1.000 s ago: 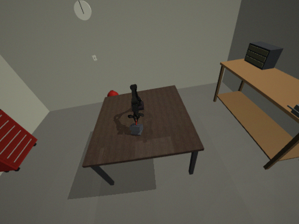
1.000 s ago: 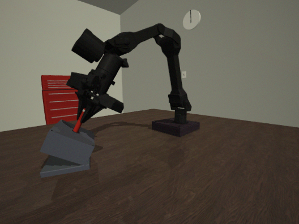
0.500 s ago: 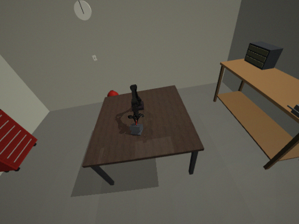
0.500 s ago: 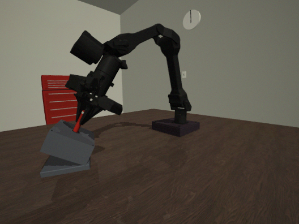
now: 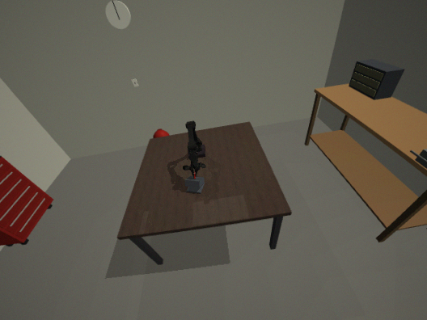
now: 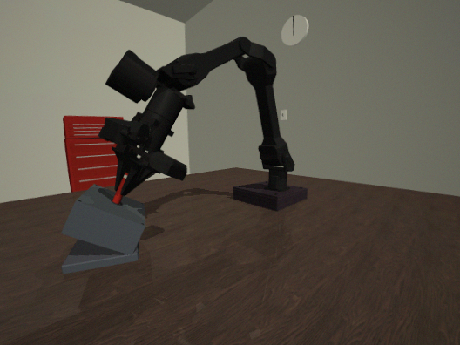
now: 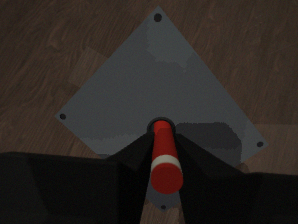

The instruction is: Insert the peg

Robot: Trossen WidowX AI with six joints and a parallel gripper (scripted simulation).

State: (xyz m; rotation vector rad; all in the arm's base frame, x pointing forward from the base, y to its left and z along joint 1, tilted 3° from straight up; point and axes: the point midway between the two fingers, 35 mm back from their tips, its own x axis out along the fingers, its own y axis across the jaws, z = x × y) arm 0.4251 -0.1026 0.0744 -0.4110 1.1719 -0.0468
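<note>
My gripper tip is now 10 mm past the red peg and 10 mm below it. Also, from my gripper tip: grey sloped panel block (20 mm ahead, 10 mm to the right, 40 mm below).
</note>
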